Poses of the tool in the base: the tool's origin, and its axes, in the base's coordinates. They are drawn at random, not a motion.
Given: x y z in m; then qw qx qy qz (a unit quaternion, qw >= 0).
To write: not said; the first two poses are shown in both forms.
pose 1, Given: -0.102 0.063 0.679 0.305 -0.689 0.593 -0.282
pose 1, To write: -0.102 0.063 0.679 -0.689 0.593 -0.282 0.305
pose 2, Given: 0.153 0.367 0.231 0.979 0.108 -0.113 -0.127
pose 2, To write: 0.153 0.367 0.231 0.108 -0.113 -0.127 0.979
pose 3, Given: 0.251 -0.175 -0.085 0.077 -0.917 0.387 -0.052
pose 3, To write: 0.251 -0.175 -0.085 -0.917 0.387 -0.052 0.077
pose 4, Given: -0.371 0.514 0.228 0.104 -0.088 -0.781 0.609
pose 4, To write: -0.371 0.514 0.228 -0.088 -0.781 0.609 0.104
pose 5, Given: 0.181 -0.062 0.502 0.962 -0.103 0.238 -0.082
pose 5, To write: 0.181 -0.062 0.502 -0.103 0.238 -0.082 0.962
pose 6, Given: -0.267 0.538 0.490 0.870 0.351 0.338 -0.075
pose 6, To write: -0.267 0.538 0.490 0.351 0.338 -0.075 0.870
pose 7, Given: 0.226 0.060 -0.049 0.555 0.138 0.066 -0.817
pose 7, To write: 0.226 0.060 -0.049 0.138 0.066 -0.817 0.555
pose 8, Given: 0.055 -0.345 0.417 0.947 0.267 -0.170 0.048
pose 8, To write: 0.055 -0.345 0.417 0.267 -0.170 0.048 0.947
